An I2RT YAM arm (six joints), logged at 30 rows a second.
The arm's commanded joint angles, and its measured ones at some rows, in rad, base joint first. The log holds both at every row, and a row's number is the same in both.
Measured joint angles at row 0:
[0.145, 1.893, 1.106, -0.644, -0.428, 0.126]
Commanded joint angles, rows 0 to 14:
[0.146, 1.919, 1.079, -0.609, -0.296, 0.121]
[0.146, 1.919, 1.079, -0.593, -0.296, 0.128]
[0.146, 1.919, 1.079, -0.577, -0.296, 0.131]
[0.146, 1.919, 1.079, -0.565, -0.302, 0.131]
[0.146, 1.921, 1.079, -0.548, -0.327, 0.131]
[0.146, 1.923, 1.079, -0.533, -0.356, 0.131]
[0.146, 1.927, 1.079, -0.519, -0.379, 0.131]
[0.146, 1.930, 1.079, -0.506, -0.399, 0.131]
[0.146, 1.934, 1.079, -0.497, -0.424, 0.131]
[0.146, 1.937, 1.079, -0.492, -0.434, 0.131]
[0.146, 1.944, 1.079, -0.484, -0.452, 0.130]
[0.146, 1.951, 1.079, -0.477, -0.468, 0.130]
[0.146, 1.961, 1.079, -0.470, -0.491, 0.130]
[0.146, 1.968, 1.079, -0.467, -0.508, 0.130]
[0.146, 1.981, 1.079, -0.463, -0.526, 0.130]
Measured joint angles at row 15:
[0.145, 1.917, 1.103, -0.462, -0.469, 0.126]
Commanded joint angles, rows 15 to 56:
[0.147, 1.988, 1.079, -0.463, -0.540, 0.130]
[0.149, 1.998, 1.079, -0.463, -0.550, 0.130]
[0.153, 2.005, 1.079, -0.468, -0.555, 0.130]
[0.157, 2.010, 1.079, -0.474, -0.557, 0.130]
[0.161, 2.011, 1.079, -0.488, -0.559, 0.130]
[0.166, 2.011, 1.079, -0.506, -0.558, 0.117]
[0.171, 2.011, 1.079, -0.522, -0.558, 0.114]
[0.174, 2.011, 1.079, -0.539, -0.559, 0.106]
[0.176, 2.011, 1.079, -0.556, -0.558, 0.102]
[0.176, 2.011, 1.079, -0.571, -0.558, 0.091]
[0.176, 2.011, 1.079, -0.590, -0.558, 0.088]
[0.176, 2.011, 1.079, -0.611, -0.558, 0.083]
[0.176, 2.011, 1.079, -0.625, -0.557, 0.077]
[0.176, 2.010, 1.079, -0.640, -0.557, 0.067]
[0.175, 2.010, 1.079, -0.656, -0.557, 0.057]
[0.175, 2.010, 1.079, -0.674, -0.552, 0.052]
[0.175, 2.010, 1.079, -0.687, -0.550, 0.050]
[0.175, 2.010, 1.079, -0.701, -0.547, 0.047]
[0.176, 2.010, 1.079, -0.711, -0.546, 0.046]
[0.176, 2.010, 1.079, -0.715, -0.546, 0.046]
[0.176, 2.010, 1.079, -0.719, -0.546, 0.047]
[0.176, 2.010, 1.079, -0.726, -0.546, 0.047]
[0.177, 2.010, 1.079, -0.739, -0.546, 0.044]
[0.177, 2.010, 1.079, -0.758, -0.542, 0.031]
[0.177, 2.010, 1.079, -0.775, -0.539, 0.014]
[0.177, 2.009, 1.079, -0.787, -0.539, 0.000]
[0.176, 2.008, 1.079, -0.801, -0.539, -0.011]
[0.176, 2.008, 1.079, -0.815, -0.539, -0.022]
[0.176, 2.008, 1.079, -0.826, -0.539, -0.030]
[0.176, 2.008, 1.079, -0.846, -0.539, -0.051]
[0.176, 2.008, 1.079, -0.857, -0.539, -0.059]
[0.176, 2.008, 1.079, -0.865, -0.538, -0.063]
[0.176, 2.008, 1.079, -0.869, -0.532, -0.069]
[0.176, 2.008, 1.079, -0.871, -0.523, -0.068]
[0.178, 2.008, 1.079, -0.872, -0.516, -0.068]
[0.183, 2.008, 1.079, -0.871, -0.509, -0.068]
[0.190, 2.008, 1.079, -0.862, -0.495, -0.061]
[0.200, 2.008, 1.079, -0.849, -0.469, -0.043]
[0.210, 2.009, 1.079, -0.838, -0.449, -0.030]
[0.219, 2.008, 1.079, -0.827, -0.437, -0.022]
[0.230, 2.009, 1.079, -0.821, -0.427, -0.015]
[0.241, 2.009, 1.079, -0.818, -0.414, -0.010]
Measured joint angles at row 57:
[0.196, 1.953, 1.110, -0.850, -0.603, -0.031]
